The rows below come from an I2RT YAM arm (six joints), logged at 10 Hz.
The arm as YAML. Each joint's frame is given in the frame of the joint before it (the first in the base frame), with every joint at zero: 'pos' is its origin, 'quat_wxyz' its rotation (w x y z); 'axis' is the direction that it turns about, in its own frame. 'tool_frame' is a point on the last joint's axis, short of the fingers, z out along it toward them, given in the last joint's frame.
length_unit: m
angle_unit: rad
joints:
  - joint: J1
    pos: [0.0, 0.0, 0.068]
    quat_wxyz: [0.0, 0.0, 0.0, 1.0]
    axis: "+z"
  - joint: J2
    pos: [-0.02, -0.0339, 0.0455]
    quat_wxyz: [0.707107, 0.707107, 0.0, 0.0]
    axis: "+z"
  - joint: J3
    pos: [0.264, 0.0, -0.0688]
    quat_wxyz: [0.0, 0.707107, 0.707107, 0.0]
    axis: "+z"
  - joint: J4
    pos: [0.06, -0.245, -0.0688]
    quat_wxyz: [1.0, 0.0, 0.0, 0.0]
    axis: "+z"
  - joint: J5
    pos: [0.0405, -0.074, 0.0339]
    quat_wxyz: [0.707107, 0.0, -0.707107, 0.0]
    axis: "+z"
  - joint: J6
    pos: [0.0, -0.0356, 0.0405]
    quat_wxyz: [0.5, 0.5, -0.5, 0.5]
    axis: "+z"
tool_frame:
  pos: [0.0, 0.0, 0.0]
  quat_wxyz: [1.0, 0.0, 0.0, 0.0]
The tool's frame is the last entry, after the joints.
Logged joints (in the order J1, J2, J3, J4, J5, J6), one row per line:
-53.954, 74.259, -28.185, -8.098, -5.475, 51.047
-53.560, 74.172, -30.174, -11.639, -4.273, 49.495
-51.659, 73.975, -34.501, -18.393, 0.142, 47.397
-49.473, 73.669, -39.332, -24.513, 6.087, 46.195
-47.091, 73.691, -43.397, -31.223, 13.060, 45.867
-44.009, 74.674, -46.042, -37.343, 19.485, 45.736
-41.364, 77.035, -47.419, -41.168, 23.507, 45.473
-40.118, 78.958, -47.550, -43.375, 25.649, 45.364
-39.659, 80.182, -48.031, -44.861, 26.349, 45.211
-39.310, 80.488, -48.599, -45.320, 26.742, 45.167
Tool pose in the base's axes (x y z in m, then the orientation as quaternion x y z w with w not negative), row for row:
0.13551, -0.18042, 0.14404, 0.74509, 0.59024, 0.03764, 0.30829
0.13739, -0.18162, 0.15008, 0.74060, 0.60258, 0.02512, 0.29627
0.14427, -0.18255, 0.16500, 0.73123, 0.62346, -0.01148, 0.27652
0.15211, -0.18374, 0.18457, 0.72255, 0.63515, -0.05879, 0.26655
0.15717, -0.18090, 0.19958, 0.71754, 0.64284, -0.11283, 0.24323
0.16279, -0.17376, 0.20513, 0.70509, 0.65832, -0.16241, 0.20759
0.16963, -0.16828, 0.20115, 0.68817, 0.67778, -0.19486, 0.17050
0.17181, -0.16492, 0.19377, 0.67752, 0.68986, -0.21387, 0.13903
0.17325, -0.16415, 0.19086, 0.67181, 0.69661, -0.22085, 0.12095
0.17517, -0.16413, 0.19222, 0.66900, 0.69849, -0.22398, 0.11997
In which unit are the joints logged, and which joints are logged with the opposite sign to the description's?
The joints are logged in degrees. Opposite sign: J3.
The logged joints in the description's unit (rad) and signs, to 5 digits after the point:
-0.94167, 1.29606, 0.49192, -0.14134, -0.09556, 0.89094
-0.93480, 1.29455, 0.52664, -0.20314, -0.07458, 0.86385
-0.90162, 1.29111, 0.60216, -0.32102, 0.00248, 0.82723
-0.86347, 1.28577, 0.68647, -0.42783, 0.10624, 0.80625
-0.82189, 1.28615, 0.75742, -0.54494, 0.22794, 0.80053
-0.76810, 1.30331, 0.80358, -0.65176, 0.34008, 0.79824
-0.72194, 1.34451, 0.82762, -0.71852, 0.41027, 0.79365
-0.70019, 1.37808, 0.82990, -0.75704, 0.44766, 0.79175
-0.69218, 1.39944, 0.83830, -0.78297, 0.45988, 0.78908
-0.68609, 1.40478, 0.84821, -0.79098, 0.46674, 0.78831

